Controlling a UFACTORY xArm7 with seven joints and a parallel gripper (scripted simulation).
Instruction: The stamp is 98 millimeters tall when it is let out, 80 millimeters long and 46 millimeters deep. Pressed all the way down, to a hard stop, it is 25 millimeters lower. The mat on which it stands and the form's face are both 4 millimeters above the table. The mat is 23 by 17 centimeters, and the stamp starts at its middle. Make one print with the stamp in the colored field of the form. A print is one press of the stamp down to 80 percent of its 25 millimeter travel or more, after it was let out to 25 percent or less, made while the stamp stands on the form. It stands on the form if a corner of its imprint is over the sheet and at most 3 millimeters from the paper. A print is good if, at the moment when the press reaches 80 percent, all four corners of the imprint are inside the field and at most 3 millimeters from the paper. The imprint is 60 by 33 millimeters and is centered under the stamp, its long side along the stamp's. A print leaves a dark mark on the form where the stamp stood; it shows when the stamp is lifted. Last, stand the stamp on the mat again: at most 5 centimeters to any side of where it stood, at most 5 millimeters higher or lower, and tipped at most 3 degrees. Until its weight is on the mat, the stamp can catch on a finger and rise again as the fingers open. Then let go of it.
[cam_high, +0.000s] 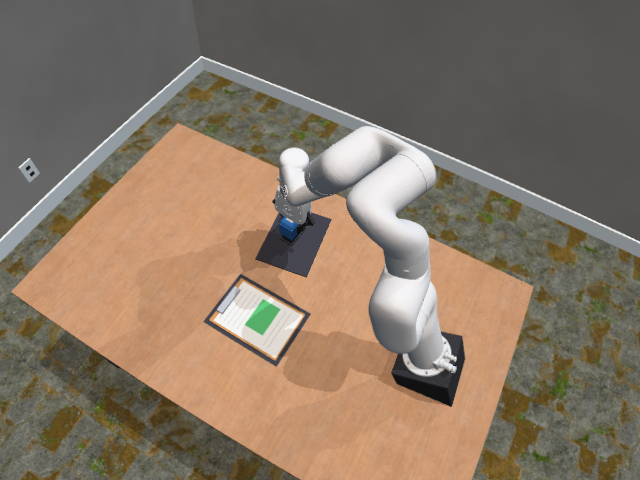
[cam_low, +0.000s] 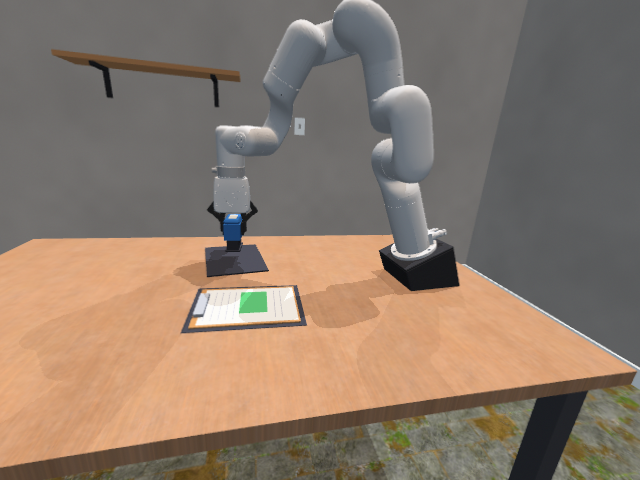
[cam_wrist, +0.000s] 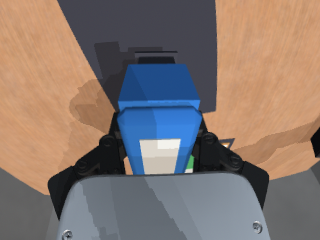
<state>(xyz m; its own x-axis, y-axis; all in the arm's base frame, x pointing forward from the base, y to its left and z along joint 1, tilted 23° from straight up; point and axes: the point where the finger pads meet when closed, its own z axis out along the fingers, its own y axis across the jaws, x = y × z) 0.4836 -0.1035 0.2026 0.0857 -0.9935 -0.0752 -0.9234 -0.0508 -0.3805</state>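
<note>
Right now my hand is 27 cm to the right of the form, 10 cm above it and 8 cm past it. Also, from my hand: dark mat: 10 cm below, 1 cm to the right; blue stamp: 2 cm below; black stamp base: 5 cm below.
</note>
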